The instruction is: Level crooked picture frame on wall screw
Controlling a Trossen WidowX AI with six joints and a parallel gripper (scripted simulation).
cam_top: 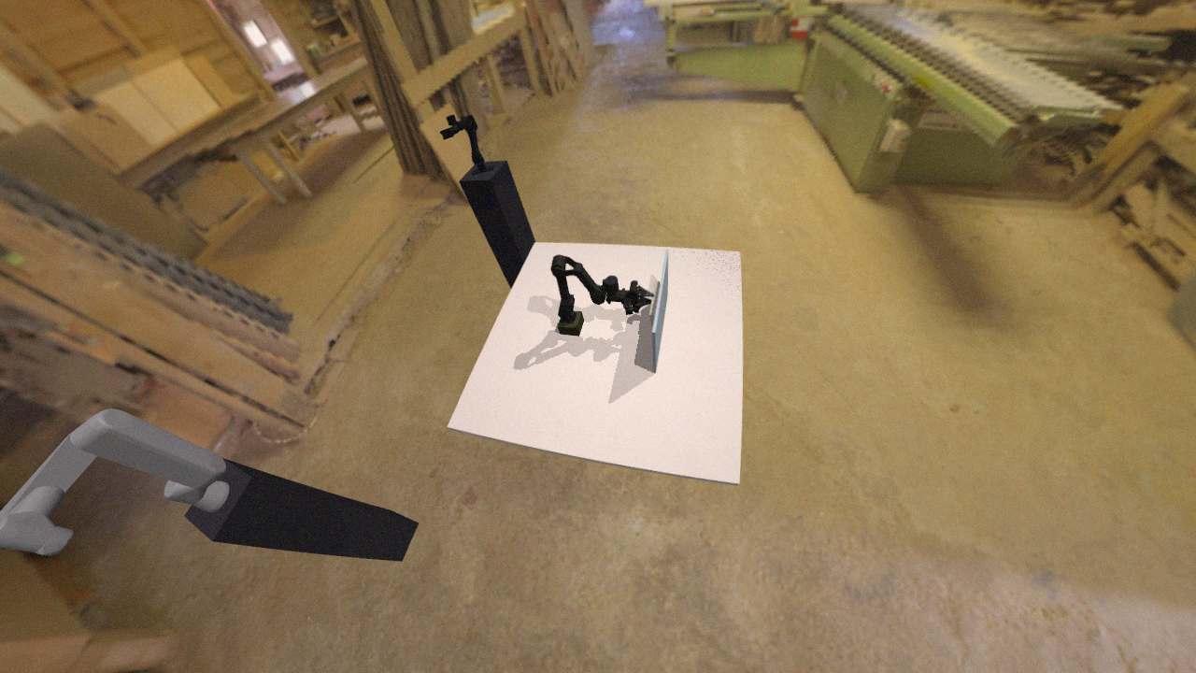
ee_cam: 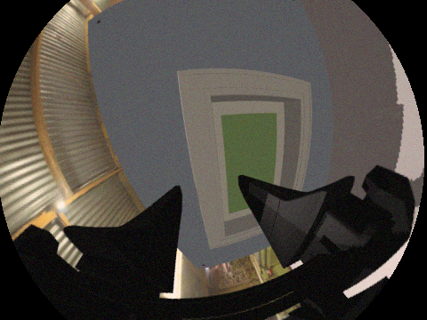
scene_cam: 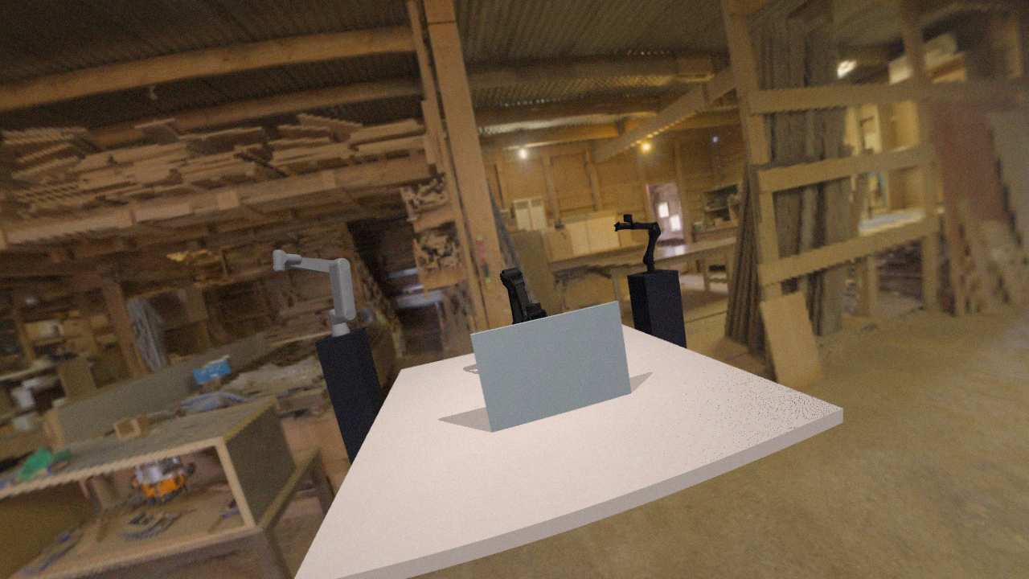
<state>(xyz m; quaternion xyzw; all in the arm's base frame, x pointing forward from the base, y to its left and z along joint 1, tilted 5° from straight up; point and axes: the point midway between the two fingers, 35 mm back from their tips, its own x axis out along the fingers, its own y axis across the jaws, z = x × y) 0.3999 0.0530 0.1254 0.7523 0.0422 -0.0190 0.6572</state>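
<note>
Now: gripper tip 10 mm short of the picture frame, 10 mm to the right of it and 50 mm above it. The rest, counted from my gripper tip: wall panel 30 mm ahead, 10 mm to the right, 70 mm below.
</note>
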